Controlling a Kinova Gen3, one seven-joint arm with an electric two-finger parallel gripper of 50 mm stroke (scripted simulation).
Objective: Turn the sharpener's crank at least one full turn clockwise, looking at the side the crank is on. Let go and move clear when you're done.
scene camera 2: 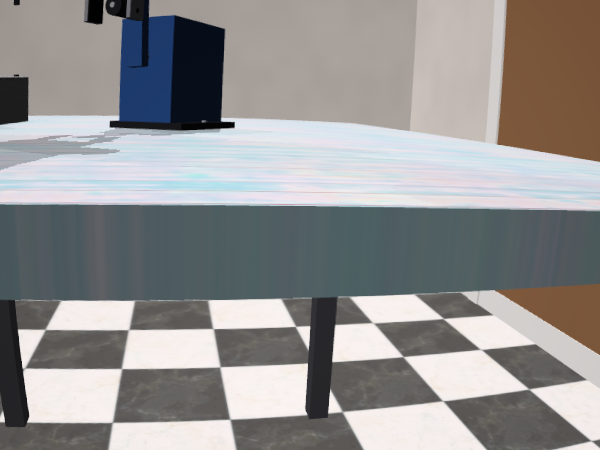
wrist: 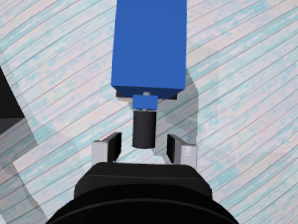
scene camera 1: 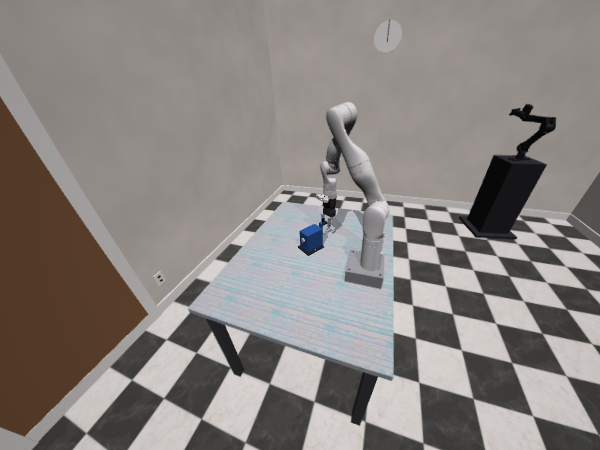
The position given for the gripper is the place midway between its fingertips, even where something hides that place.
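Observation:
There's a blue box sharpener (scene camera 2: 183, 82), and you've got the gripper (wrist: 144, 143) showing as well.

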